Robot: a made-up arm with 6 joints.
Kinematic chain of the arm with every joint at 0, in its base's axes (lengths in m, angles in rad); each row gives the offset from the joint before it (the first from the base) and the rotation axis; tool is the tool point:
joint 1: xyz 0 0 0.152 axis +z
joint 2: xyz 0 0 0 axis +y
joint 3: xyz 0 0 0.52 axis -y
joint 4: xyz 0 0 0 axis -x
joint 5: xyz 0.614 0 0 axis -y
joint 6: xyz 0 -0.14 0 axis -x
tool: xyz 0 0 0
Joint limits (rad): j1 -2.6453..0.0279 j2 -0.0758..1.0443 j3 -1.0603..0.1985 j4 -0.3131..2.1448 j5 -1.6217..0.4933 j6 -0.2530..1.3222
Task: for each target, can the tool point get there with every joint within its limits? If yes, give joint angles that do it. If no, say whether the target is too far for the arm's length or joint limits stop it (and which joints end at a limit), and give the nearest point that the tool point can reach.
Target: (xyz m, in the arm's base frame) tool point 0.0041 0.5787 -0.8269
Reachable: no: joint limits stop it (at a limit: joint 1, joint 2, joint 4) | nearest point 0.2429 0.0828 -0.1775 | short by 0.851 m
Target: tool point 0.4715 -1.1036 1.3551
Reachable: no: too far | nearest point 0.2684 -0.6282 0.8368 | short by 0.732 m
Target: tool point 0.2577 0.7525 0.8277
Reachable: no: joint limits stop it (at a limit: joint 1, joint 2, joint 4) | nearest point 0.5187 0.0905 0.9476 | short by 0.722 m
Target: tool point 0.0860 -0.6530 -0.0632
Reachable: yes | joints -1.3999 0.8298 -0.5099 1.3816 0.0924 0.1112
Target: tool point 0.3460 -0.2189 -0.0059
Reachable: yes | joints -0.2153 0.5435 -0.8305 -0.0308 -1.3496 1.0544
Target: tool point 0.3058 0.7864 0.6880
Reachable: no: joint limits stop it (at a limit: joint 1, joint 2, joint 4) | nearest point 0.5827 0.0923 0.7003 | short by 0.747 m
